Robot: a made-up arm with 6 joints. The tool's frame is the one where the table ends. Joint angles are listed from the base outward.
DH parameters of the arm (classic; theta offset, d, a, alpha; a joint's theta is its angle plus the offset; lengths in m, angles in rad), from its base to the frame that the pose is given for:
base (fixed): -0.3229 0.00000 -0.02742 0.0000
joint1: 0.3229 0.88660 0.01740 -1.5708
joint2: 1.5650 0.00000 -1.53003 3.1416
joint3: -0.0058 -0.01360 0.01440 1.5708
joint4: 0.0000 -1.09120 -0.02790 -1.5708
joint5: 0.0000 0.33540 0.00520 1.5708
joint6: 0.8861 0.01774 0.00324 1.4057
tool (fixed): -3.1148 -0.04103 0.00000 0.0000
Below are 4 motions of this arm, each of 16 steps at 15 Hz.
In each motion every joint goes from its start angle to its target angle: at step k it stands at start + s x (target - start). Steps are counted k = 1, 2, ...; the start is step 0. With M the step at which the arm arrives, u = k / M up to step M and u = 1 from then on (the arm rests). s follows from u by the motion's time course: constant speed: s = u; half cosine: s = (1 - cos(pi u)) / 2; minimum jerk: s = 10 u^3 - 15 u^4 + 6 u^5.
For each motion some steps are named. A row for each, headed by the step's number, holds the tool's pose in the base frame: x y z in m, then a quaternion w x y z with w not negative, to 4 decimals.
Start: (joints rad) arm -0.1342 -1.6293 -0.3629 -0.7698 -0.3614 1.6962
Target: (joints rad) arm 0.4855 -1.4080 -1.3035 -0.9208 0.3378 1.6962
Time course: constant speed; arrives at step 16
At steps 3, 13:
3: -0.8303 -0.2097 1.6936 0.3504 0.6577 0.6481 0.1569
13: -0.3331 -0.3363 1.1930 0.1072 0.6460 0.7499 0.0940

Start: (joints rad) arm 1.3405 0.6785 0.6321 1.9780 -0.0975 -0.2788
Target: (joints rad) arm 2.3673 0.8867 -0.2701 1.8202 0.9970 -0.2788
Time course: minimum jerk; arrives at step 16
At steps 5, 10, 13, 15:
5: -0.1182 2.1529 2.0886 0.4687 -0.0374 0.8643 -0.1785
10: -1.1884 1.7593 1.3375 0.3595 -0.6258 0.6333 -0.2794
13: -1.4640 1.3649 1.0673 0.2776 -0.7775 0.4539 -0.3353
15: -1.5018 1.2746 1.0169 0.2592 -0.7998 0.4144 -0.3484

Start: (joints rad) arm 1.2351 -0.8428 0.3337 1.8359 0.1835 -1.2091
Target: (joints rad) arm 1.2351 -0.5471 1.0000 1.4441 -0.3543 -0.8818
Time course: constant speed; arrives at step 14
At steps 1, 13, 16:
1: -0.4710 -0.9408 3.0575 0.0933 0.0851 0.8741 0.4690
13: -0.3943 -1.0498 3.2661 0.0598 -0.1993 -0.7482 -0.6300
16: -0.3860 -1.0540 3.2749 0.0753 -0.2064 -0.7394 -0.6364

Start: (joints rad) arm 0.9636 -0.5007 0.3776 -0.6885 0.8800 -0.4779
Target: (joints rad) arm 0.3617 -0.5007 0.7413 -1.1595 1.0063 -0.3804
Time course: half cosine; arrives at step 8
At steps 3, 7, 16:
3: 0.2212 -0.1066 2.9751 0.3215 0.3131 -0.4405 -0.7776
7: -0.0022 -0.1585 3.1225 0.1765 0.3473 -0.3582 -0.8485
16: -0.0171 -0.1569 3.1308 0.1683 0.3503 -0.3544 -0.8505

